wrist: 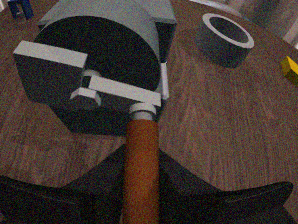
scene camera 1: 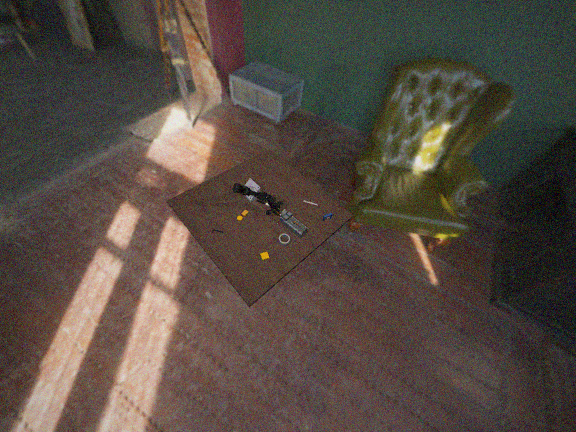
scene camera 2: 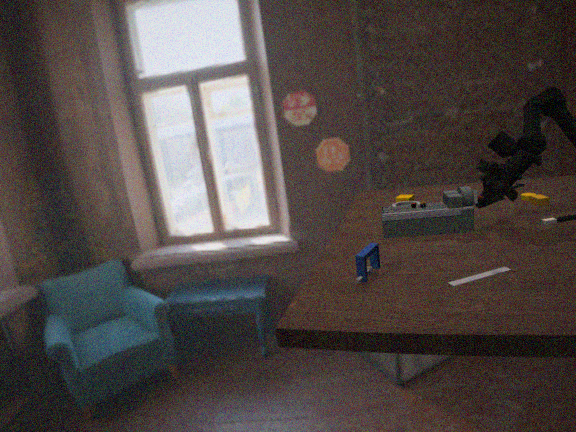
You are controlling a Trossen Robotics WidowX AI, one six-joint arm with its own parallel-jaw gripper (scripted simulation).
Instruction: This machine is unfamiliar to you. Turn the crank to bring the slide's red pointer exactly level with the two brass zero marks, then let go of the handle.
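Note:
Scene camera 2: my gripper (scene camera 2: 477,207). Wrist view: my gripper (wrist: 139,151) too.

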